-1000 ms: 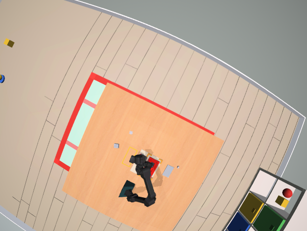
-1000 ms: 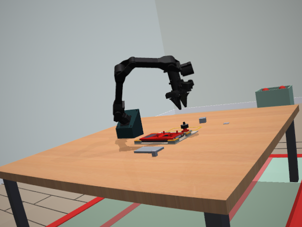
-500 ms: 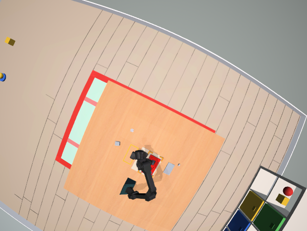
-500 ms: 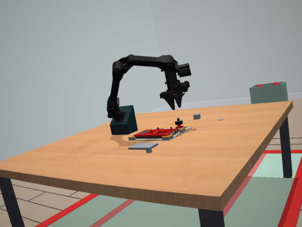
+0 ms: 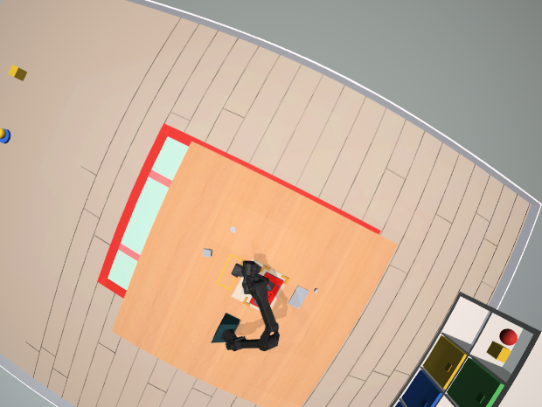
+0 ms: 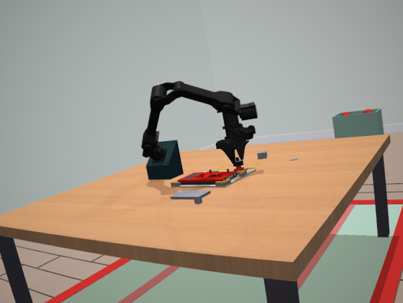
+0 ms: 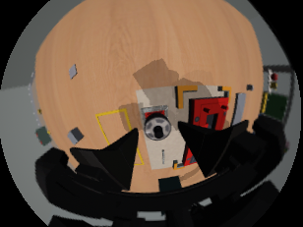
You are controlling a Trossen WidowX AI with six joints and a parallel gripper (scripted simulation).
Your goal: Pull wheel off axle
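Right now the wheel is 1 cm below my gripper tip. Also, from my gripper tip: upright axle (1 cm below); then grey block (1 cm behind, 26 cm to the left, 3 cm below); then thin grey chip (16 cm ahead, 18 cm to the left, 4 cm below).
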